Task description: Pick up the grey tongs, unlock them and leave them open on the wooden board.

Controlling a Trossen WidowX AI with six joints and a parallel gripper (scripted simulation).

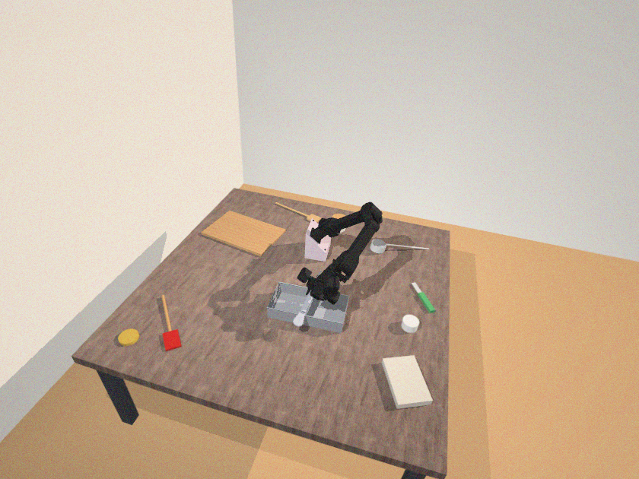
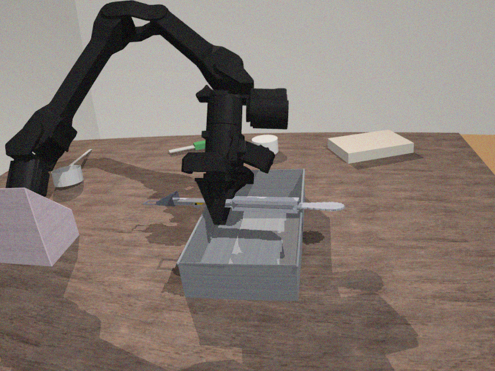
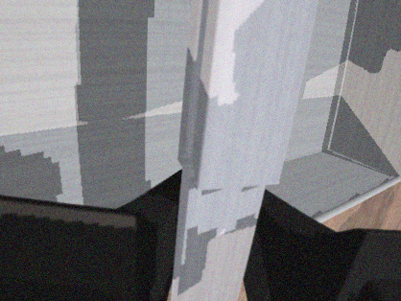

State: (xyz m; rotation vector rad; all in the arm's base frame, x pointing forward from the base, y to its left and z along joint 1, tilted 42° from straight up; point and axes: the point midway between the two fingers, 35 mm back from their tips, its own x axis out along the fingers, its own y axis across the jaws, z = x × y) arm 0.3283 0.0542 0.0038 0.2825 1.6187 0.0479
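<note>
The grey roasting tin is 5 cm ahead of my gripper tip, 1 cm to the left of it and 1 cm below it. The rest, counted from my gripper tip: white puck 42 cm to the left, 5 cm ahead, 2 cm below; green-handled knife 48 cm to the left, 14 cm behind, 3 cm below; cream block 40 cm to the left, 31 cm ahead, 2 cm below.
</note>
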